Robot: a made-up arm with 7 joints. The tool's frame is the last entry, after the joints.
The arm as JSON. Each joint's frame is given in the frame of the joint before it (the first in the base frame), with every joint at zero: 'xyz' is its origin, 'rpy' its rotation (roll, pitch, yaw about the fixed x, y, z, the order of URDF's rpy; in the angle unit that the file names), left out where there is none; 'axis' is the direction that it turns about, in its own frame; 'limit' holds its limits. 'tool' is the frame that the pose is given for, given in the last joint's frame.
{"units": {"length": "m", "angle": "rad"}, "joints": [
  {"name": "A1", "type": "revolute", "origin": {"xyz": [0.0, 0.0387, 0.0]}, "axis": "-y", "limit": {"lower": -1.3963, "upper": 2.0}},
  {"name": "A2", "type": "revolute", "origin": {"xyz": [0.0, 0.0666, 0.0]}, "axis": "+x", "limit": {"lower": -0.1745, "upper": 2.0}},
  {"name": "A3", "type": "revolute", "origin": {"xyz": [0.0, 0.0, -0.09]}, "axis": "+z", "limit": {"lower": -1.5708, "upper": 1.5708}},
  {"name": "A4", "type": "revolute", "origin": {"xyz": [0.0, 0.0, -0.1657]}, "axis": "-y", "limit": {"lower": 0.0, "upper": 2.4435}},
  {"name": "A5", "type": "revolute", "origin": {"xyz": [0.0, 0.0, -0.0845]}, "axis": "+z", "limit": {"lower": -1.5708, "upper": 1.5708}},
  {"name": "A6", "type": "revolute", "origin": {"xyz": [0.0, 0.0, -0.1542]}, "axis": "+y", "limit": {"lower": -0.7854, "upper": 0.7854}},
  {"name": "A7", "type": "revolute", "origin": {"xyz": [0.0, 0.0, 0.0]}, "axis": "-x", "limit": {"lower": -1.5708, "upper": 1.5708}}
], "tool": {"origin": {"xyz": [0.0, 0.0, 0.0]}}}
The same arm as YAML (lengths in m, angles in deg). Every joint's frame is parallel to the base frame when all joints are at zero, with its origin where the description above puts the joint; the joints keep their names.
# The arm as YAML. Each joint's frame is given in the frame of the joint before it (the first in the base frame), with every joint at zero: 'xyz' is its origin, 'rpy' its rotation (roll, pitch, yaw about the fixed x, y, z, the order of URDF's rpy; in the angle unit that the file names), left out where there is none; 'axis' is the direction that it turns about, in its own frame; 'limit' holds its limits. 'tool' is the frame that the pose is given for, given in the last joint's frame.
units:
  length: m
  angle: deg
joints:
  - name: A1
    type: revolute
    origin:
      xyz: [0.0, 0.0387, 0.0]
    axis: [0.0, -1.0, 0.0]
    limit:
      lower: -80.0
      upper: 114.59
  - name: A2
    type: revolute
    origin:
      xyz: [0.0, 0.0666, 0.0]
    axis: [1.0, 0.0, 0.0]
    limit:
      lower: -10.0
      upper: 114.59
  - name: A3
    type: revolute
    origin:
      xyz: [0.0, 0.0, -0.09]
    axis: [0.0, 0.0, 1.0]
    limit:
      lower: -90.0
      upper: 90.0
  - name: A4
    type: revolute
    origin:
      xyz: [0.0, 0.0, -0.1657]
    axis: [0.0, -1.0, 0.0]
    limit:
      lower: 0.0
      upper: 140.0
  - name: A5
    type: revolute
    origin:
      xyz: [0.0, 0.0, -0.0845]
    axis: [0.0, 0.0, 1.0]
    limit:
      lower: -90.0
      upper: 90.0
  - name: A6
    type: revolute
    origin:
      xyz: [0.0, 0.0, -0.1542]
    axis: [0.0, 1.0, 0.0]
    limit:
      lower: -45.0
      upper: 45.0
  - name: A7
    type: revolute
    origin:
      xyz: [0.0, 0.0, 0.0]
    axis: [-1.0, 0.0, 0.0]
    limit:
      lower: -90.0
      upper: 90.0
tool:
  origin:
    xyz: [0.0, 0.0, 0.0]

